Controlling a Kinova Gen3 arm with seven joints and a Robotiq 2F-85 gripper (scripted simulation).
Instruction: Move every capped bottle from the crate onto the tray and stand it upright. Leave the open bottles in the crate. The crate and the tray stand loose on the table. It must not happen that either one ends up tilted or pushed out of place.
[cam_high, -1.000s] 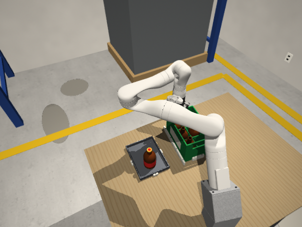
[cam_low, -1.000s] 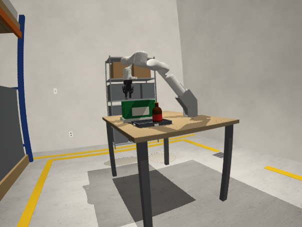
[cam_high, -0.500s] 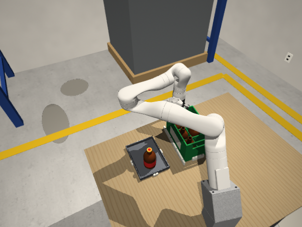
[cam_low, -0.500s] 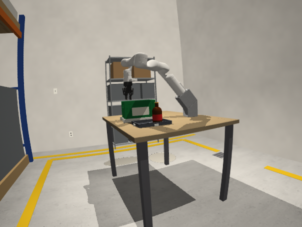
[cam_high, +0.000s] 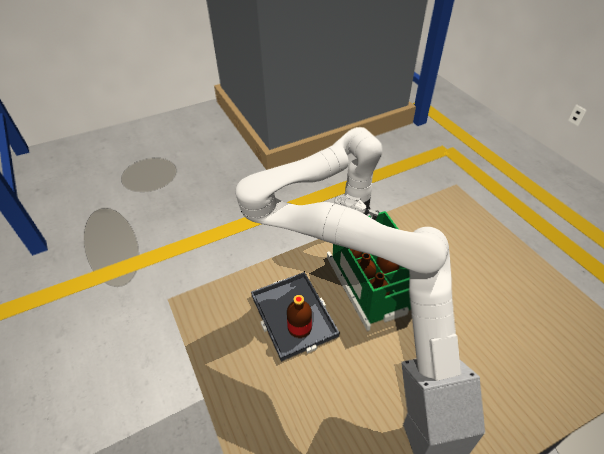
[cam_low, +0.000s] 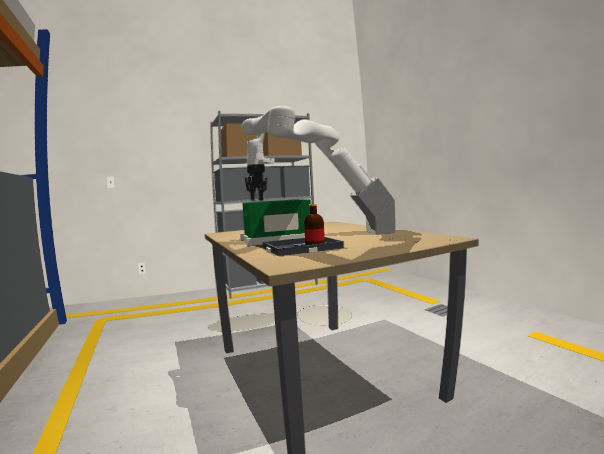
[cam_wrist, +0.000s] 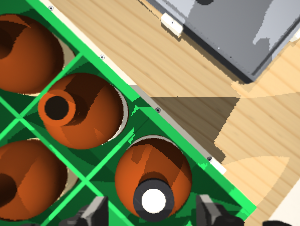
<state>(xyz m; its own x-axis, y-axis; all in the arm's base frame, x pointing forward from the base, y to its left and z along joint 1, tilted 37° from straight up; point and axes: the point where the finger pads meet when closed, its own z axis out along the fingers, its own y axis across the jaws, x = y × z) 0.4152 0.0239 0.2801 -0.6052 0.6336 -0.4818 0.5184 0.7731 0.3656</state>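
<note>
Now: hand 110 mm above the green crate, 90 mm past it and 50 mm to the left of it. Round my hand: grey tray (240 mm to the left, 180 mm below, 130 mm behind); brown bottle (230 mm to the left, 180 mm behind, 110 mm below).
</note>
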